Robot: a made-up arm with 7 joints.
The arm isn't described. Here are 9 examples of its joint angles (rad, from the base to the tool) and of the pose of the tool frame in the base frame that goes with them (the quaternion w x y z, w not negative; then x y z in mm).
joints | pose
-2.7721 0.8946 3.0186 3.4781 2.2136 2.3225 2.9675 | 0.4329 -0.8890 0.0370 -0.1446 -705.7 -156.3 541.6
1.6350 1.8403 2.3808 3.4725 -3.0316 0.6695 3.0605 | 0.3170 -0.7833 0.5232 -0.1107 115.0 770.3 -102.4
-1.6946 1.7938 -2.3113 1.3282 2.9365 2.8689 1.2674 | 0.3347 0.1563 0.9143 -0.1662 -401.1 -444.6 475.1
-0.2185 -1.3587 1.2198 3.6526 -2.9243 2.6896 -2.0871 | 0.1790 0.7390 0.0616 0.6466 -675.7 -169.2 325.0
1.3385 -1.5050 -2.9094 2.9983 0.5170 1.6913 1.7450 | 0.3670 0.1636 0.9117 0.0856 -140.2 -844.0 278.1
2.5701 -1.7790 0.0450 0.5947 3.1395 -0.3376 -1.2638 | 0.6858 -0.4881 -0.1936 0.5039 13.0 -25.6 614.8
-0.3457 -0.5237 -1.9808 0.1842 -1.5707 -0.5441 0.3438 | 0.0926 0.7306 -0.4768 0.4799 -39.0 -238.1 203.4
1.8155 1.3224 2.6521 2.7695 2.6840 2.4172 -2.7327 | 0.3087 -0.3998 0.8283 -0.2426 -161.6 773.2 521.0
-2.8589 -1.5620 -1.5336 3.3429 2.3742 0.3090 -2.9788 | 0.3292 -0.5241 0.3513 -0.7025 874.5 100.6 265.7
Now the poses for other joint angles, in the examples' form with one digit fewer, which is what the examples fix.
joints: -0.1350 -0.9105 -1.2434 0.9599 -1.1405 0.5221 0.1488
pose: 0.291 0.783 -0.431 0.341 -61 -500 515
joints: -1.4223 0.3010 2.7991 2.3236 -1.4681 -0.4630 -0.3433
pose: 0.129 -0.180 0.225 0.949 10 84 1118
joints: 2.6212 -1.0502 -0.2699 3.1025 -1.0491 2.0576 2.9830
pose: 0.244 -0.281 0.674 0.638 668 -290 675
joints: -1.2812 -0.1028 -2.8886 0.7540 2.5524 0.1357 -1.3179
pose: 0.367 -0.835 -0.400 0.086 -203 388 256
